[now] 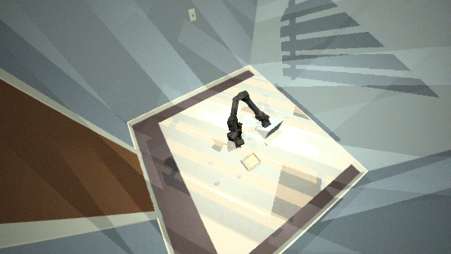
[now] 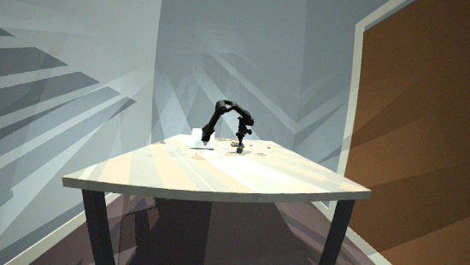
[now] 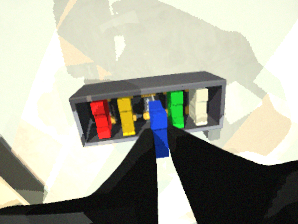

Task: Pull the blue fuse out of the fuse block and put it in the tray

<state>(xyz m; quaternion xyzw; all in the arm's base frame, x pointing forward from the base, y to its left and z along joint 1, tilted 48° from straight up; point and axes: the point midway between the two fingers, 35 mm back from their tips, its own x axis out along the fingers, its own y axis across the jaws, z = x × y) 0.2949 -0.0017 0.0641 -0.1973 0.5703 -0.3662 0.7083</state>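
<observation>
My gripper tip is 1 cm past the green fuse, 2 cm to the left of it and 4 cm above it. Also, from my gripper tip: blue fuse (1 cm below); yellow fuse (1 cm ahead, 2 cm to the left, 4 cm below); cream fuse (1 cm behind, 4 cm to the right, 4 cm below).
</observation>
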